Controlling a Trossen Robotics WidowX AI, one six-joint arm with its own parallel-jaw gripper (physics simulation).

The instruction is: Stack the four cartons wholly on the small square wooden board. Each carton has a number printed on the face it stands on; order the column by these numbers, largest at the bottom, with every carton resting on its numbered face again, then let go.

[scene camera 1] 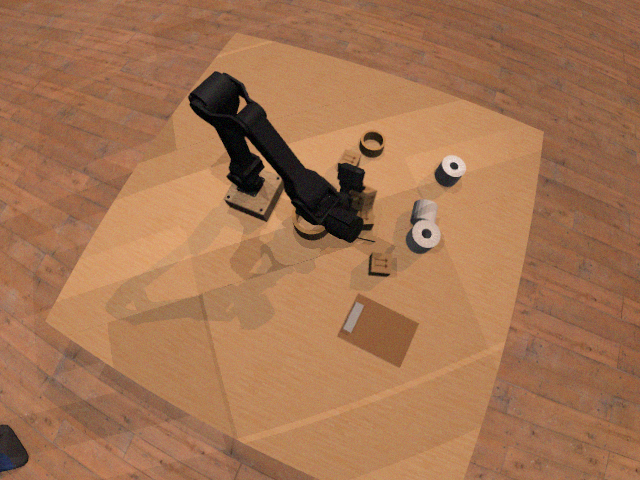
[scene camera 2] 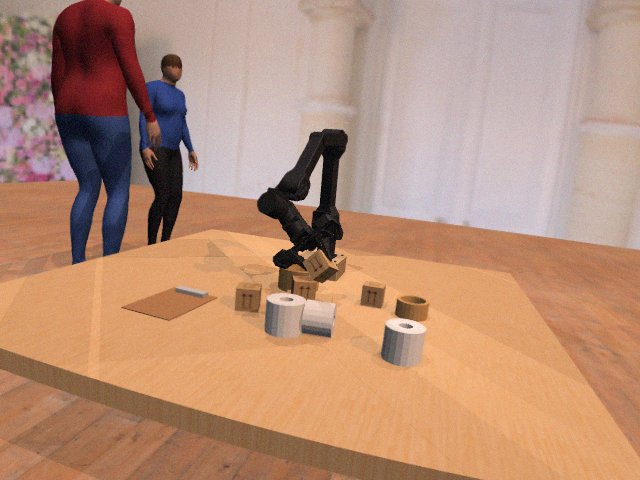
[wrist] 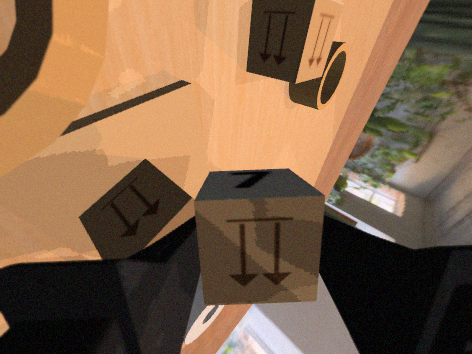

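Seen in the pictures: gripper, fingertip midpoint: (scene camera 1: 361, 196) (scene camera 2: 322, 268) (wrist: 253, 216); arm's base at its link origin: (scene camera 1: 250, 184).
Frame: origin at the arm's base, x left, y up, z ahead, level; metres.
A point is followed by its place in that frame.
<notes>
My gripper (scene camera 1: 361, 201) @(x 0.072, y 0.037, z 0.314 m) (scene camera 2: 310, 259) (wrist: 253, 216) @(x 0.072, y 0.037, z 0.314 m) is shut on a carton (scene camera 1: 364, 198) @(x 0.052, y 0.074, z 0.325 m) (scene camera 2: 319, 265) @(x 0.072, y 0.050, z 0.342 m) (wrist: 259, 250) @(x 0.051, y 0.056, z 0.302 m), held tilted above the table. Its numbered face shows in the wrist view and looks like a 7. A second carton (scene camera 2: 305, 287) @(x 0.048, y -0.004, z 0.362 m) (wrist: 135, 210) @(x 0.026, y -0.015, z 0.314 m) is below it, mostly hidden from above. A third carton (scene camera 1: 380, 263) @(x -0.070, y -0.003, z 0.430 m) (scene camera 2: 248, 297) @(x -0.056, y -0.022, z 0.457 m) stands apart towards the clipboard. A fourth carton (scene camera 1: 349, 157) @(x 0.200, y -0.003, z 0.232 m) (scene camera 2: 373, 294) @(x 0.200, y -0.023, z 0.261 m) (wrist: 280, 42) @(x 0.169, y -0.024, z 0.235 m) stands near the small ring. Their numbers are hidden. A thin dark edge (scene camera 1: 367, 239) @(x -0.007, y -0.046, z 0.375 m) (wrist: 127, 107) @(x 0.049, y -0.047, z 0.267 m) may belong to the wooden board, whose surface I cannot make out.
A brown clipboard (scene camera 1: 379, 330) @(x -0.231, y -0.055, z 0.499 m) (scene camera 2: 160, 304) @(x -0.241, y -0.055, z 0.527 m) lies flat. Three white rolls (scene camera 1: 447, 175) @(x 0.263, y 0.001, z 0.526 m) (scene camera 1: 424, 209) @(x 0.121, y 0.011, z 0.491 m) (scene camera 1: 419, 243) @(x 0.020, y 0.011, z 0.508 m) are beyond the gripper, one on its side. A large ring (scene camera 1: 311, 234) @(x -0.070, y 0.000, z 0.228 m) is beside the arm; a small ring (scene camera 1: 371, 152) @(x 0.262, y -0.028, z 0.285 m) (scene camera 2: 412, 310) @(x 0.303, y -0.030, z 0.314 m) (wrist: 306, 95) @(x 0.264, y -0.030, z 0.293 m) stands by the fourth carton.
</notes>
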